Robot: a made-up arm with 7 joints. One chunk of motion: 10 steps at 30 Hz.
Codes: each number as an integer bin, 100 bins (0 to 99) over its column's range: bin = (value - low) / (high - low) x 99, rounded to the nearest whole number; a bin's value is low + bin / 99 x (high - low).
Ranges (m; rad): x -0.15..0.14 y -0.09..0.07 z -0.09..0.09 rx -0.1..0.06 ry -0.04..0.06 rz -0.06..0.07
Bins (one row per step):
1: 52 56 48 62 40 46
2: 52 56 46 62 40 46
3: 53 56 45 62 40 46
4: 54 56 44 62 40 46
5: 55 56 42 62 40 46
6: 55 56 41 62 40 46
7: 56 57 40 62 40 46
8: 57 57 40 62 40 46
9: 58 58 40 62 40 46
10: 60 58 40 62 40 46
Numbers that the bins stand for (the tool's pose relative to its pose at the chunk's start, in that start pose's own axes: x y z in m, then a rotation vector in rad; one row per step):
1: 0.0023 0.0005 -0.0027 0.0002 0.0004 0.0004
2: 0.0023 0.0005 -0.0064 0.0002 0.0004 0.0004
3: 0.0053 0.0005 -0.0082 0.0002 0.0004 0.0004
4: 0.0082 0.0005 -0.0100 0.0002 0.0004 0.0004
5: 0.0111 0.0005 -0.0136 0.0002 0.0004 0.0004
6: 0.0111 0.0005 -0.0155 0.0002 0.0004 0.0004
7: 0.0140 0.0021 -0.0173 0.0002 0.0004 0.0004
8: 0.0170 0.0021 -0.0173 0.0002 0.0004 0.0004
9: 0.0199 0.0037 -0.0173 0.0002 0.0004 0.0004
10: 0.0258 0.0037 -0.0173 0.0002 0.0004 0.0004

